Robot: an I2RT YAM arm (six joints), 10 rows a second.
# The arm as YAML. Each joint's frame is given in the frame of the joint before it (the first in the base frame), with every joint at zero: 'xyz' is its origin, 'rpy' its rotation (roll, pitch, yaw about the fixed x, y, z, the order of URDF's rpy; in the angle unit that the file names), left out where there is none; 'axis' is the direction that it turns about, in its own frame. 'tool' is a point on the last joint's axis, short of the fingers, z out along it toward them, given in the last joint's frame.
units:
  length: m
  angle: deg
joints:
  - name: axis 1
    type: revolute
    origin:
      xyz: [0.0, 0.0, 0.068]
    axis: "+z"
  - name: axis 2
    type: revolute
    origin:
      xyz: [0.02, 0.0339, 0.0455]
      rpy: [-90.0, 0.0, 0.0]
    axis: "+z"
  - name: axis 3
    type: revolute
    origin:
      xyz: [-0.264, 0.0, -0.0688]
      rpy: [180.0, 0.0, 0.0]
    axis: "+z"
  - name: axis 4
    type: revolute
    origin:
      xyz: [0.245, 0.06, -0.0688]
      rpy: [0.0, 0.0, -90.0]
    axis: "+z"
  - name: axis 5
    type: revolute
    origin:
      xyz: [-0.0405, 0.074, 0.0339]
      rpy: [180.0, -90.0, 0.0]
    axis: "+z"
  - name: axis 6
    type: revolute
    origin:
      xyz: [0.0, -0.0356, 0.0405]
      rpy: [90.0, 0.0, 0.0]
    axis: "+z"
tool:
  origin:
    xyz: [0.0, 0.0, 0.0]
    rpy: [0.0, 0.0, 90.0]
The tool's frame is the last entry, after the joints.
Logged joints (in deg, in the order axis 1, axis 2, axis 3, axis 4, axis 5, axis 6), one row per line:
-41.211 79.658 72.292 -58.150 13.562 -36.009
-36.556 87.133 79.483 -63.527 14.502 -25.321
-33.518 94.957 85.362 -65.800 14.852 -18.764
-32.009 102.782 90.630 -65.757 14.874 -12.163
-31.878 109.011 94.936 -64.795 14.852 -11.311
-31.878 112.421 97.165 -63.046 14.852 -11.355
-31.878 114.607 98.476 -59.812 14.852 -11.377
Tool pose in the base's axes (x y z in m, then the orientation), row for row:
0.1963 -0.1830 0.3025 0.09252 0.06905 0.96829 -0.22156
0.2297 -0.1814 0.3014 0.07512 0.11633 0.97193 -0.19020
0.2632 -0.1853 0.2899 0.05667 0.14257 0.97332 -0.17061
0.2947 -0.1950 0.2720 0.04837 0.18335 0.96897 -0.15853
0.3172 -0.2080 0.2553 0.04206 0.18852 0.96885 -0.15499
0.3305 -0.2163 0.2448 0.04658 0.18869 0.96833 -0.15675
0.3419 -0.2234 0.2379 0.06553 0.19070 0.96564 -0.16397
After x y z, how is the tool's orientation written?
As a quaternion, w x y z.
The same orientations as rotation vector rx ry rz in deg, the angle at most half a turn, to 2 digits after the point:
11.75 164.72 -37.69
19.99 167.05 -32.69
24.78 169.15 -29.65
32.02 169.24 -27.69
33.05 169.87 -27.18
32.99 169.31 -27.41
32.96 166.92 -28.34

